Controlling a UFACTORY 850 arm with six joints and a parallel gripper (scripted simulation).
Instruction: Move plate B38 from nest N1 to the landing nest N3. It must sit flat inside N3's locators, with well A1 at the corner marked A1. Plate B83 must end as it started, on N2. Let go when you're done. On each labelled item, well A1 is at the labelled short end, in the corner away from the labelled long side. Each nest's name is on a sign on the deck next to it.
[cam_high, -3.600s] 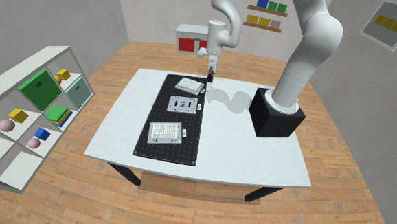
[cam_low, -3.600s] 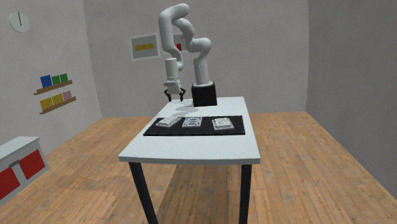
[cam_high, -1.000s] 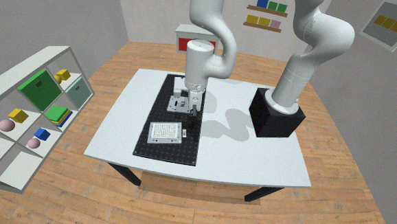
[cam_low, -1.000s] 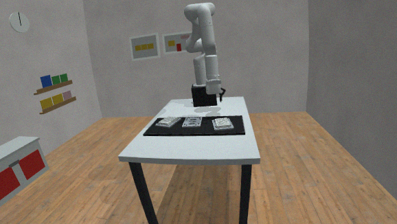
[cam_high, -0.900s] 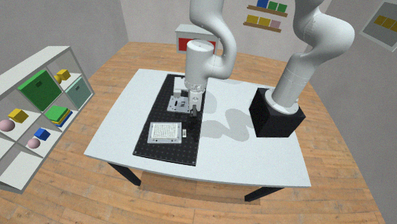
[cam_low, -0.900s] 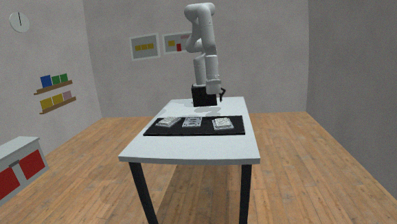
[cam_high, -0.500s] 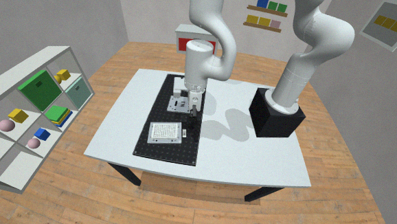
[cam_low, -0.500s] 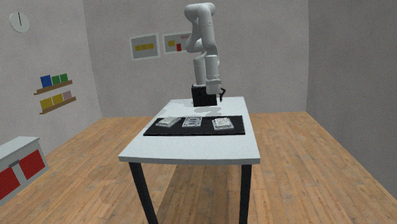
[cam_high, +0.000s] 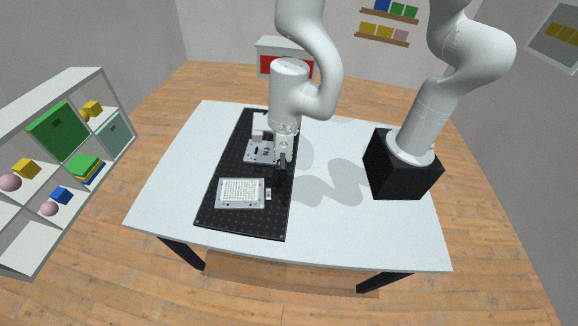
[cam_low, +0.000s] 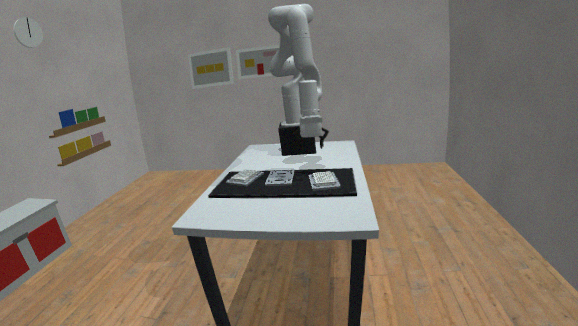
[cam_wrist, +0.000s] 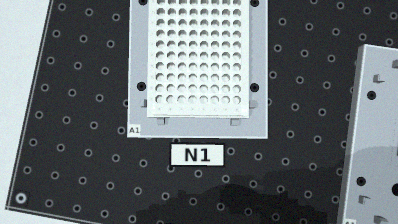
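My gripper is now 13 cm above the nest N1, 12 cm short of it and 7 cm to the right of it. Also, from my hand: plate B83: 32 cm to the right, 11 cm below, 10 cm ahead; then grey nest base: 14 cm to the right, 13 cm below, 9 cm ahead.
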